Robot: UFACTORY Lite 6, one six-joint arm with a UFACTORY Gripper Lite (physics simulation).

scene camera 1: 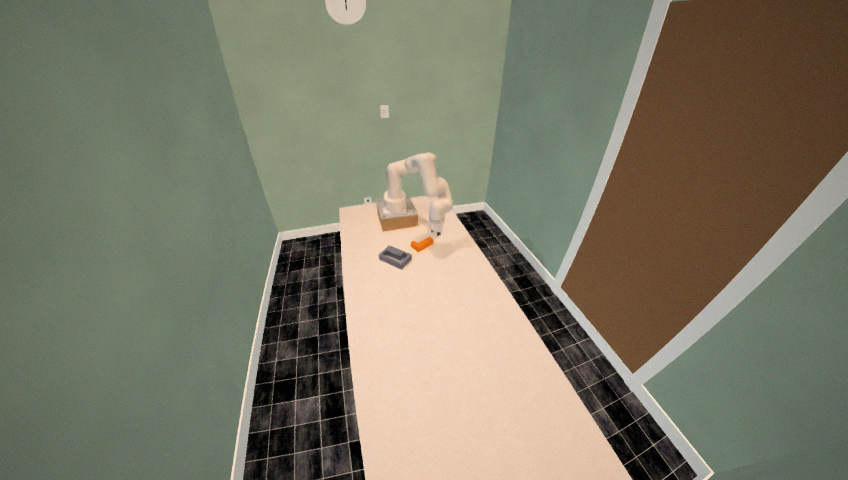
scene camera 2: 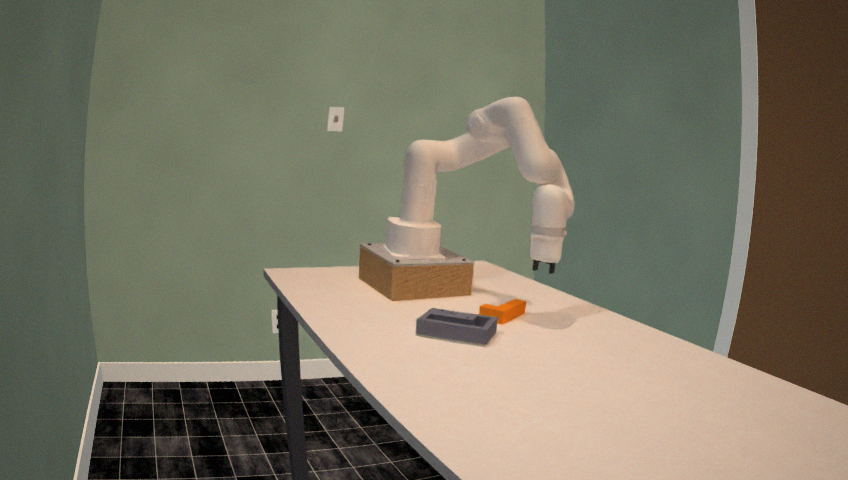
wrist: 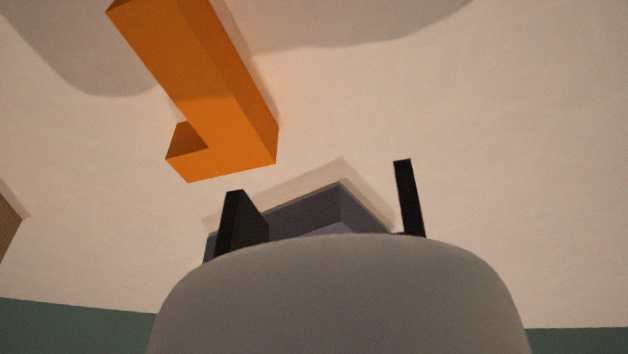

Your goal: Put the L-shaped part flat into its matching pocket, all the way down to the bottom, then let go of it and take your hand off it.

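Frame: origin at the arm's base, x down, y ahead, z right, level; millimetres.
Seen in the pictures: end effector, tool point: (scene camera 1: 435,231) (scene camera 2: 543,267) (wrist: 324,229); arm's base, origin of the base link: (scene camera 1: 395,207) (scene camera 2: 413,253).
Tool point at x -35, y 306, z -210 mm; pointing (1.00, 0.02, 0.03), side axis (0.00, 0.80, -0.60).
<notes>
Pixels of each thing's top centre, then the offset from my tool point to it. Level surfaces: height alone.
- orange L-shaped part, middle of its top: (wrist: 178,108) (scene camera 2: 503,303) (scene camera 1: 422,240) dy -51, dx +94, dz +65 mm
- dark grey block with the L-shaped pocket, middle of its top: (wrist: 297,270) (scene camera 2: 458,318) (scene camera 1: 394,254) dy +59, dx +87, dz +208 mm
- table, its level: dx +124 mm
The orange L-shaped part (scene camera 1: 421,244) (scene camera 2: 503,311) (wrist: 200,95) lies flat on the table. The dark grey block with the L-shaped pocket (scene camera 1: 395,257) (scene camera 2: 455,333) (wrist: 305,210) stands beside it; its pocket is empty in the scene camera 2 view. My gripper (scene camera 1: 436,233) (scene camera 2: 543,267) (wrist: 320,198) is open and empty. It hangs above the table, to the right of the orange part in both scene views. In the wrist view the grey block shows behind and between the fingers, and much of it is hidden by the gripper body.
The arm's wooden base box (scene camera 1: 399,221) (scene camera 2: 431,280) stands at the far end of the table (scene camera 1: 452,356) (scene camera 2: 571,386), behind the orange part and the grey block. A corner of the box also shows at the left edge of the wrist view. Green walls surround the table.
</notes>
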